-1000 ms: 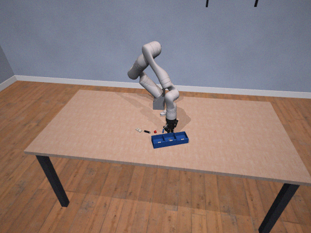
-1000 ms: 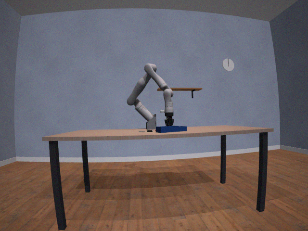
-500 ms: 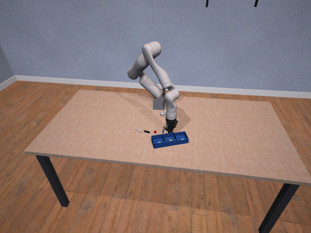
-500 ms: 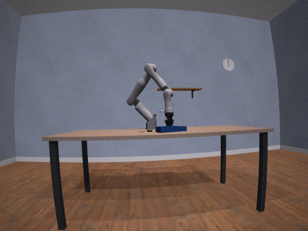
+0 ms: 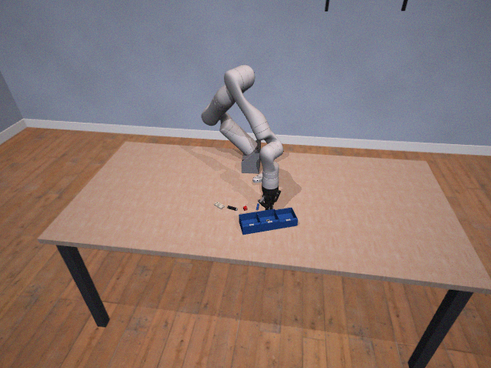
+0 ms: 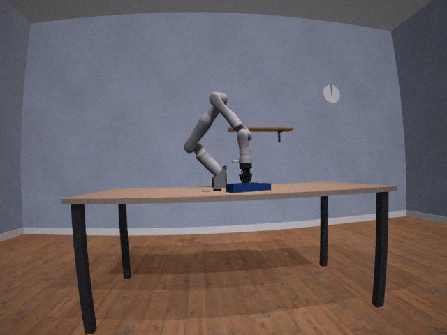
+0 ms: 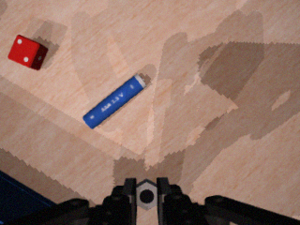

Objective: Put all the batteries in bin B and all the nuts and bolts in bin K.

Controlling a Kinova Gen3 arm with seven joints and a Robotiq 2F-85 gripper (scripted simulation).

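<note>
Right now my hand is 80 mm short of the blue bin. Also, from my hand: brass nut (80 mm ahead, 10 mm below); grey nut (20 mm below); blue battery (60 mm to the right, 20 mm below, 20 mm behind).
</note>
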